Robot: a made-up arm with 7 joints.
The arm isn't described. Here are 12 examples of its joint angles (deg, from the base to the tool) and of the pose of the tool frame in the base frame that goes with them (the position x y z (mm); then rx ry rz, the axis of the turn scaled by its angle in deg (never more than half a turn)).
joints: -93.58 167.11 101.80 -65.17 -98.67 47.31 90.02
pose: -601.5 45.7 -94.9 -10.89 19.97 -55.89
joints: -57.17 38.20 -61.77 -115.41 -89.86 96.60 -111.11
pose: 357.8 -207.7 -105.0 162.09 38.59 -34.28
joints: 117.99 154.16 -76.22 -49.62 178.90 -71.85 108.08
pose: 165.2 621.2 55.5 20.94 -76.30 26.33
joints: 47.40 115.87 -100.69 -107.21 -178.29 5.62 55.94
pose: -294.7 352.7 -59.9 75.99 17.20 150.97
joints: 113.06 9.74 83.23 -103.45 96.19 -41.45 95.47
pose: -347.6 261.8 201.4 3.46 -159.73 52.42
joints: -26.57 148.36 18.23 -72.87 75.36 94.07 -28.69
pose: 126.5 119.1 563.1 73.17 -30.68 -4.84
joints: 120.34 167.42 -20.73 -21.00 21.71 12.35 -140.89
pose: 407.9 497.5 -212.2 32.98 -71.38 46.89
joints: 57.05 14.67 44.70 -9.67 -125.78 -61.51 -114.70
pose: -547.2 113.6 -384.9 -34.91 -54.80 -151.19
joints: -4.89 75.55 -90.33 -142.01 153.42 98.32 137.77
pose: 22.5 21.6 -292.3 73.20 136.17 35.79
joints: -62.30 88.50 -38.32 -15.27 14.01 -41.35 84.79
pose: 294.9 596.5 134.7 6.20 -120.43 14.13
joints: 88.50 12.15 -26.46 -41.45 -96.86 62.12 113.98
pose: -591.3 -98.9 -272.7 53.60 25.68 -3.96
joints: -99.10 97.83 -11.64 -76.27 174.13 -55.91 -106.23
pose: 109.1 277.6 496.3 19.11 -152.15 64.82
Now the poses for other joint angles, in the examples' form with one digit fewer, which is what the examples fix.
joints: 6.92 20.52 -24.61 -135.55 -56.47 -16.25 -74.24
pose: 259 -64 -190 -115.8 88.5 77.2
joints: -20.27 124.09 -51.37 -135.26 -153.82 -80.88 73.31
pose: 248 210 -54 45.2 88.5 -140.7
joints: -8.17 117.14 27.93 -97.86 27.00 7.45 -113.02
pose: 300 197 351 -137.3 -14.0 75.9
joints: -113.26 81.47 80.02 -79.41 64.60 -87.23 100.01
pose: -121 517 206 8.1 -0.2 60.3
